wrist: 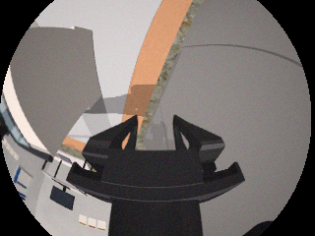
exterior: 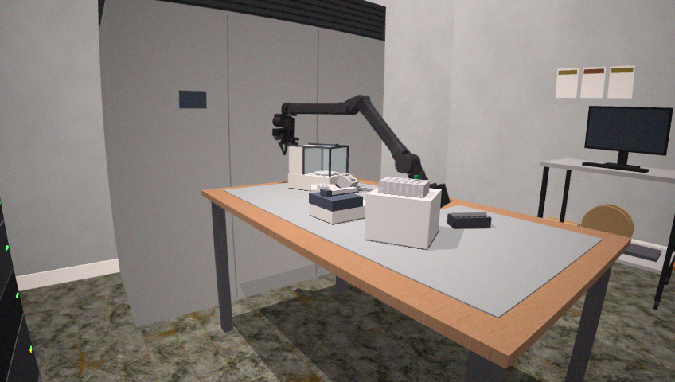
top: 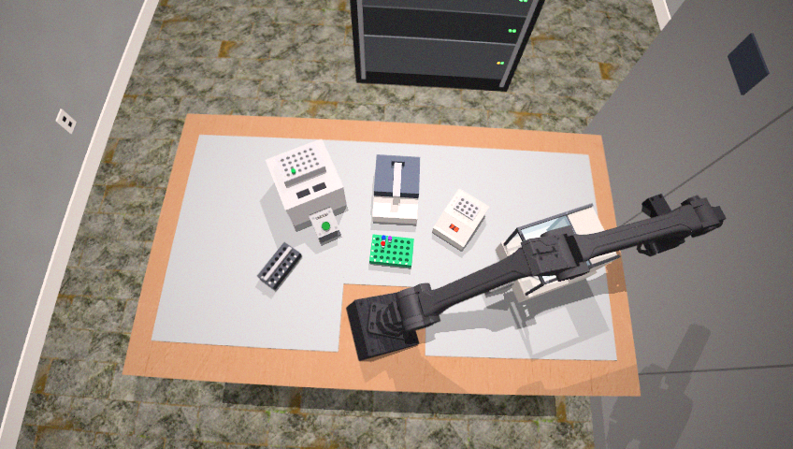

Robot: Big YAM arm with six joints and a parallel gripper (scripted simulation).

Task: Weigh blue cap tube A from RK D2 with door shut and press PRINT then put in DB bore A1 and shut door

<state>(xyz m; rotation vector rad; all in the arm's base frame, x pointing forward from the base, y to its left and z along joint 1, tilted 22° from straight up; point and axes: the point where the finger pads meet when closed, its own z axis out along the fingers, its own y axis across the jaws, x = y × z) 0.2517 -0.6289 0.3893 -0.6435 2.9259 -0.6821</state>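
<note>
My gripper is now 6 cm past the balance door, 33 cm to the right of it and 6 cm below it. From my hand the other things lie so: green rack RK 5 cm behind, 74 cm to the left, 13 cm below; white print key 11 cm behind, 44 cm to the left, 8 cm below; dry block DB 7 cm ahead, 53 cm to the left, 11 cm below.
</note>
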